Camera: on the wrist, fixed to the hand. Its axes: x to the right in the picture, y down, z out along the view.
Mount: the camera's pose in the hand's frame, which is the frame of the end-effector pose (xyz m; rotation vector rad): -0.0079 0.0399 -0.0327 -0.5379 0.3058 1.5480
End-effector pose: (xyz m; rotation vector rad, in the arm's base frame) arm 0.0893 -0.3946 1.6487 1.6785 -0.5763 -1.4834
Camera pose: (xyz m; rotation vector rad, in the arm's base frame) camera 0.1259 -0.4026 1.6850 0.5730 -0.8700 -0.1723
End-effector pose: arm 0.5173 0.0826 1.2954 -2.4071 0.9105 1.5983
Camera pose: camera 0.5201 0.0402 1.3257 0.9732 -1.4856 -0.8424
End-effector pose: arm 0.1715 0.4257 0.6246 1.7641 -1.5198 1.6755
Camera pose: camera 0.1231 0.4384 0.6099 0.1854 2.6513 -1.3083
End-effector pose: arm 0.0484 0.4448 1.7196 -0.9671 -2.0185 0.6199
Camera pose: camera 0.0949 0.4647 1.7068 -2.7326 -0.8134 0.5740
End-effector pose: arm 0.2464 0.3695 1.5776 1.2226 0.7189 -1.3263
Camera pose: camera 0.2909 0.3955 1.5857 1.0557 0.1254 0.3216
